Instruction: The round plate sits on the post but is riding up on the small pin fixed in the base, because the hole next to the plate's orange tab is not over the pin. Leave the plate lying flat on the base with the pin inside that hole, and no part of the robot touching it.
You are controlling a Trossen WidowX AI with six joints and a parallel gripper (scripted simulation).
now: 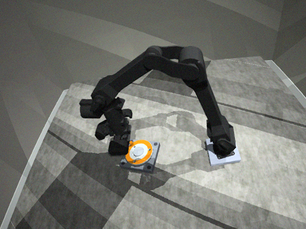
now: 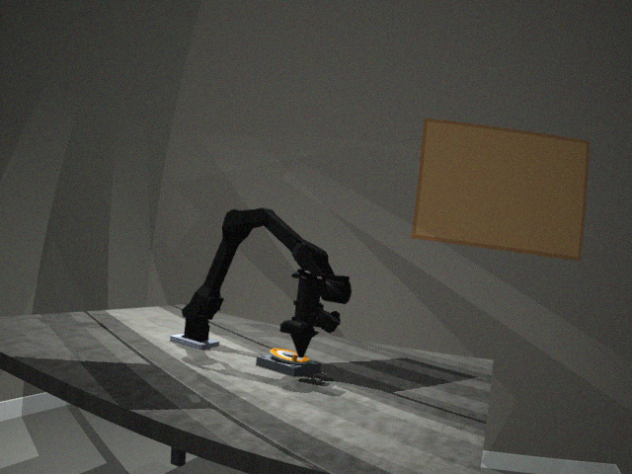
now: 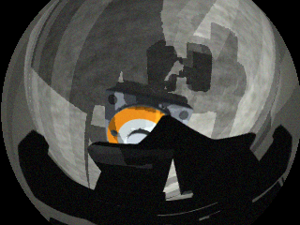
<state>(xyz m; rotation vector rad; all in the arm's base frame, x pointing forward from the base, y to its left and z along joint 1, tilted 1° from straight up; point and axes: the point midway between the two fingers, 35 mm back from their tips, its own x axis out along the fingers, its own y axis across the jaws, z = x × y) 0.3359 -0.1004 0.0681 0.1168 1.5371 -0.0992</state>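
The grey base is 4 cm behind my gripper tip, 4 cm to the left of it and 2 cm below it.
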